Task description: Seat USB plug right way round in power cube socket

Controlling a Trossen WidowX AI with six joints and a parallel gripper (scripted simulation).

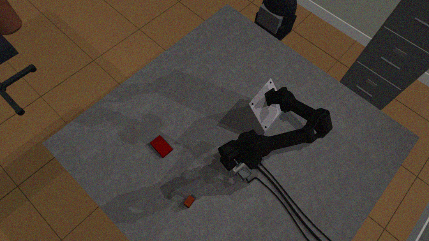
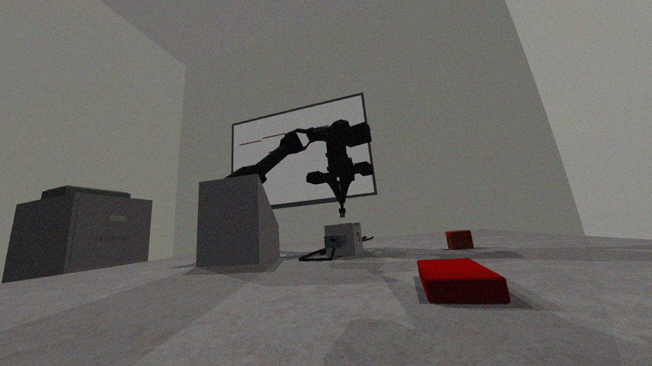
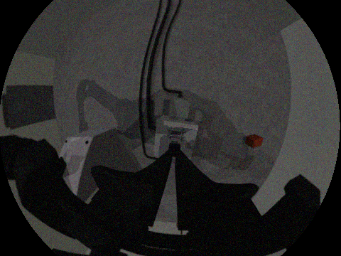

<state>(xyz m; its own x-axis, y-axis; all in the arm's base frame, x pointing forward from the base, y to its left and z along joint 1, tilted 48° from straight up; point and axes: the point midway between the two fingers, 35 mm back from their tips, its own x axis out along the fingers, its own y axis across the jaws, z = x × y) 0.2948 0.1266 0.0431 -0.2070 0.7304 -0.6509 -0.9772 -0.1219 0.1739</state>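
My gripper tip is now 20 mm above the USB plug. The rest, counted from my gripper tip: orange block: 260 mm ahead, 20 mm to the right, 110 mm below; then flat red block: 200 mm ahead, 300 mm to the right, 120 mm below.
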